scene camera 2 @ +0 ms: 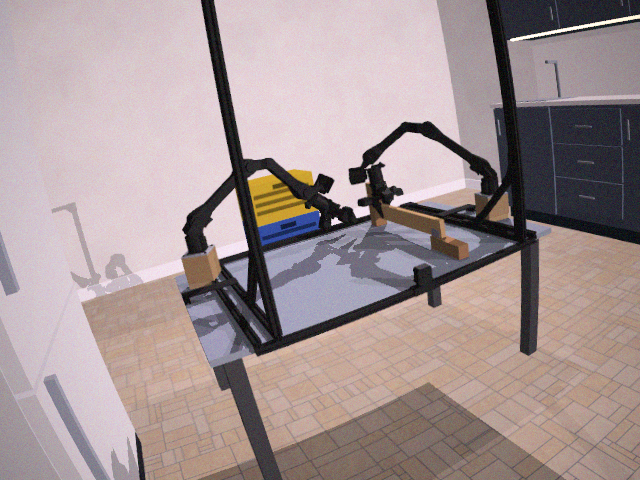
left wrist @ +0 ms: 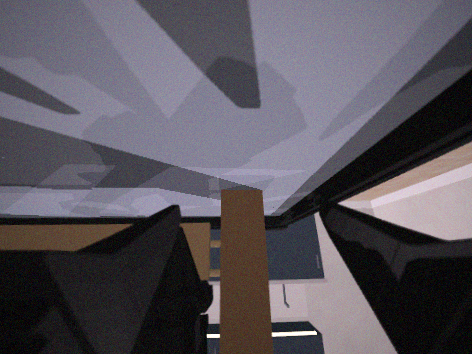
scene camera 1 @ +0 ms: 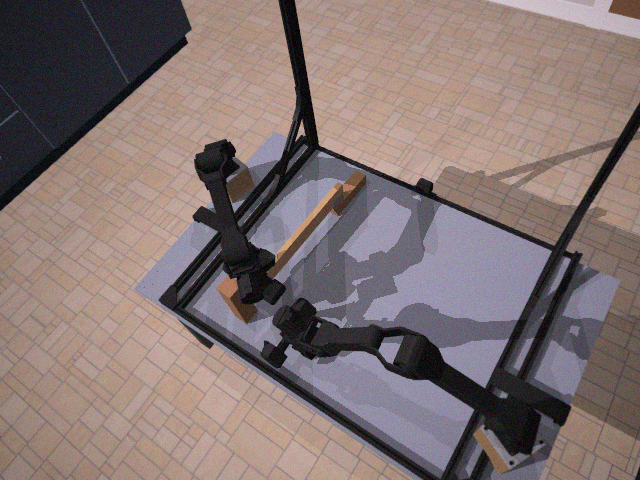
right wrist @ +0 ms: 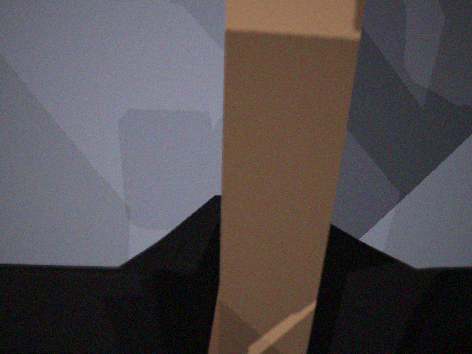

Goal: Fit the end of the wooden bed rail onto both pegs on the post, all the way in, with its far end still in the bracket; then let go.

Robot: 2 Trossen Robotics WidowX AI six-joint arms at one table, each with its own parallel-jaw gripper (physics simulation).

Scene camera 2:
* my right gripper: 385,217
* wooden bed rail: 418,221, gripped by my right gripper
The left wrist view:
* my left gripper: 250,209
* my right gripper: 179,228
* wooden bed rail: 27,237
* wooden post: 245,313
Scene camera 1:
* my left gripper: 274,328
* my right gripper: 260,288
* wooden bed rail: 326,205
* wooden post: 228,289
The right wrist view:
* my right gripper: 248,207
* wooden bed rail: 288,79
